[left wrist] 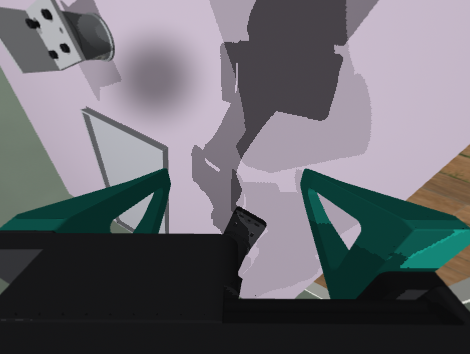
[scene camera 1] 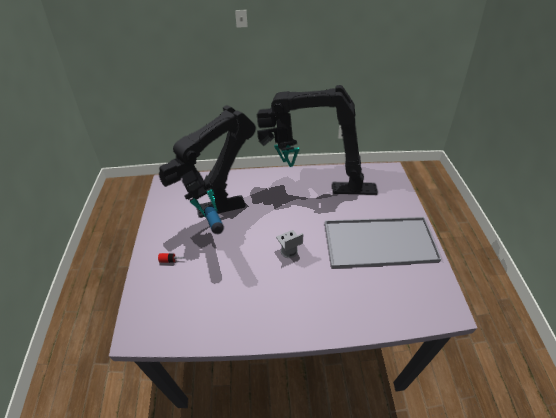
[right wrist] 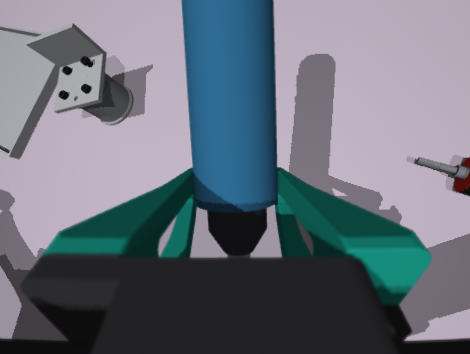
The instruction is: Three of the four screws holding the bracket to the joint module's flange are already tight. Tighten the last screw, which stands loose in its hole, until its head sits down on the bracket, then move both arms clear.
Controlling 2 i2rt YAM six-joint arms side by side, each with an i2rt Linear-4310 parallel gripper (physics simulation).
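Places are measured from the left arm's base along level axes (x ahead, y left, z up), in metres.
Pixels of known places: left gripper, between the fingertips: (left wrist: 235,176) (scene camera 1: 288,164); right gripper, between the fingertips: (right wrist: 235,178); left arm's base, origin of its link: (left wrist: 237,239) (scene camera 1: 354,189); right arm's base, origin of its link: (scene camera 1: 221,206).
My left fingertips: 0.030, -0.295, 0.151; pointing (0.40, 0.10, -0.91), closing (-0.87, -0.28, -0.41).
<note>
For each thing: its middle in the pictures, then the offset to it from my left fingertips, as dx, dy, dz. "spot": a spot on its surface instead. Level surfaces: height alone.
- grey bracket, middle of its body: (right wrist: 66,73) (left wrist: 38,35) (scene camera 1: 289,236) +0.323, +0.011, -0.069
- dark round joint module, middle of its body: (right wrist: 99,94) (left wrist: 79,37) (scene camera 1: 289,245) +0.323, +0.011, -0.120
- screw, middle of its body: (right wrist: 89,63) (left wrist: 36,24) +0.348, +0.005, -0.083
- blue handle, a spot on its surface: (right wrist: 231,100) spot: +0.312, -0.260, +0.036
- red screwdriver, middle of its body: (scene camera 1: 171,257) +0.386, -0.416, -0.135
- table, height of its surface: dz -0.151
- shallow grey tray, middle of its body: (left wrist: 134,196) (scene camera 1: 382,240) +0.275, +0.365, -0.143
The grey bracket (scene camera 1: 295,240) (left wrist: 61,47) (right wrist: 80,82) sits on the dark round joint module (scene camera 1: 289,251) (left wrist: 95,37) (right wrist: 117,97), mid-table. Four black screw heads show on its plate in both wrist views; one screw (left wrist: 32,23) (right wrist: 86,61) appears to stand out with some shank showing. My right gripper (scene camera 1: 210,209) (right wrist: 235,178) is shut on the blue handle (scene camera 1: 213,218) (right wrist: 231,100) of a screwdriver, held above the table, left of the bracket and apart from it. The screwdriver's tip is hidden. My left gripper (scene camera 1: 290,161) (left wrist: 235,176) is open and empty, high behind the bracket.
A red screwdriver (scene camera 1: 166,258) (right wrist: 462,175) lies on the left part of the table (scene camera 1: 300,310). A shallow grey tray (scene camera 1: 328,245) (left wrist: 125,128) (right wrist: 36,117) lies right of the bracket in the scene view. Arm shadows cross the table.
</note>
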